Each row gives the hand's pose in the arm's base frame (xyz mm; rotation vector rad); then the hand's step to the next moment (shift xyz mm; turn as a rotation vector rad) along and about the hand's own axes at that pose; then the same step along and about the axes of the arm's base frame.
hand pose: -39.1 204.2 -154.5 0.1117 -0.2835 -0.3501
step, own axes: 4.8 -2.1 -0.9 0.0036 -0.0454 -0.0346
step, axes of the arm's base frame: 3.9 -3.6 0.0 -0.0013 -0.0416 -0.0392
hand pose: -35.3 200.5 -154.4 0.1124 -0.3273 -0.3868
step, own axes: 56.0 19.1 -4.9 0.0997 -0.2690 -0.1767
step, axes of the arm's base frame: 57.3 -3.9 14.9 0.0516 -0.2783 -0.1828
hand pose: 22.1 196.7 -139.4 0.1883 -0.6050 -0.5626
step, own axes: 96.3 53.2 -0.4 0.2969 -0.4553 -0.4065
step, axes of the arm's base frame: 89.2 -8.7 63.8 0.2371 -0.5410 -0.3344
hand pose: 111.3 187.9 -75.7 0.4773 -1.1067 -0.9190
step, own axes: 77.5 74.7 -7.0 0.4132 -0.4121 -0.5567
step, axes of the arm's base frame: 46.9 -22.7 94.4 0.4079 -0.6281 -0.2994
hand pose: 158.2 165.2 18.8 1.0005 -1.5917 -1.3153
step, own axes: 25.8 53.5 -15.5 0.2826 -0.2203 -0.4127
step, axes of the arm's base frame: 1.7 -21.9 57.3 0.3043 -0.4318 -0.1403
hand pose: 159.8 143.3 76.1 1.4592 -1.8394 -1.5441
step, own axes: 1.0 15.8 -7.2 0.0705 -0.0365 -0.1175
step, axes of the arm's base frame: -2.5 -6.4 16.0 0.0782 -0.1175 -0.0137
